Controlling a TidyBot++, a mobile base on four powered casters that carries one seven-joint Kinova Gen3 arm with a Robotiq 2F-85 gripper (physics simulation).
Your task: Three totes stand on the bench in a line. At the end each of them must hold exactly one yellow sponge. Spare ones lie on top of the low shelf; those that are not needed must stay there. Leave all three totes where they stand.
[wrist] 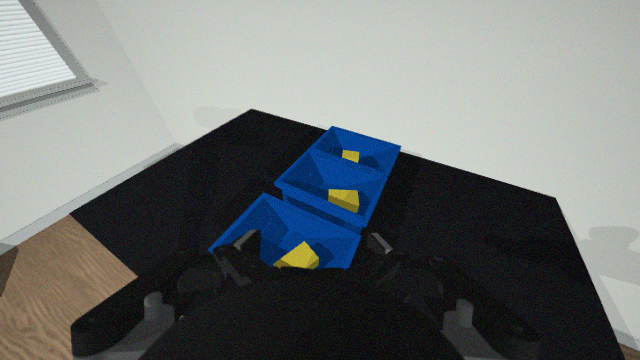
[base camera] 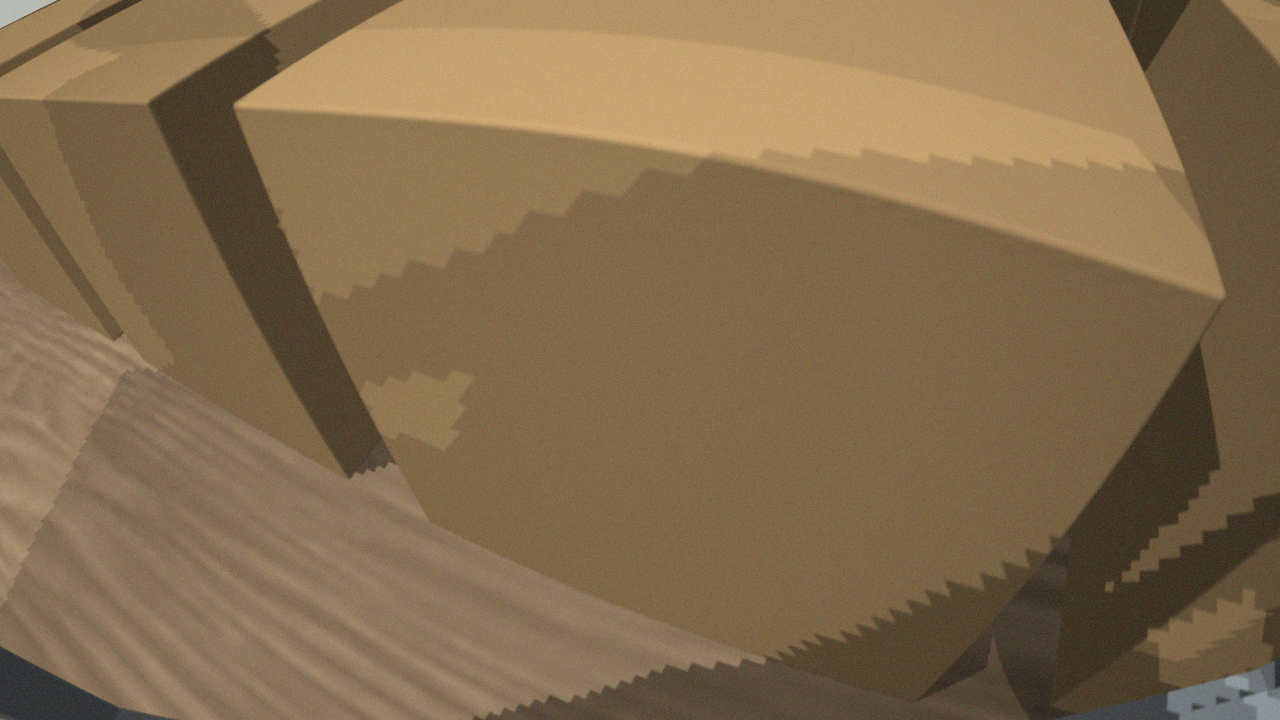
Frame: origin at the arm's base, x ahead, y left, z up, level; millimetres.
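Seen in the pictures: gripper, between the fingertips: (wrist: 313, 243).
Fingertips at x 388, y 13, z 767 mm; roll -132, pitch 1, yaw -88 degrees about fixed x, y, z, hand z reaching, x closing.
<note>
A point is followed by its place in that frame.
Three blue totes stand in a line on the black bench (wrist: 480, 220) @(x 706, y -533, z 365 mm) in the wrist view. The far tote (wrist: 385, 154) @(x 959, y -238, z 436 mm) holds a yellow sponge (wrist: 351, 156) @(x 893, y -91, z 469 mm). The middle tote (wrist: 345, 172) @(x 819, y -67, z 454 mm) holds a yellow sponge (wrist: 344, 199) @(x 731, y -64, z 413 mm). The near tote (wrist: 280, 215) @(x 644, y 130, z 429 mm) holds a yellow sponge (wrist: 300, 256) @(x 531, y 59, z 413 mm), partly hidden by the gripper's body. My gripper (wrist: 313, 243) @(x 388, y 13, z 767 mm) is open and empty, with its fingertips showing to either side of the near tote's sponge. How high it is above the tote is hard to tell. The low shelf and the spare sponges do not show in either view.
In the base camera view large tan box shapes (base camera: 698, 358) @(x 243, y -8, z -191 mm) fill most of the picture, above a wood floor (base camera: 223, 555) @(x 282, y 292, z -397 mm). In the wrist view a pale wall (wrist: 400, 60) @(x 1145, y -256, z 731 mm) stands behind the bench, with a window (wrist: 32, 50) @(x 1595, y 1832, z 646 mm) at the upper left.
</note>
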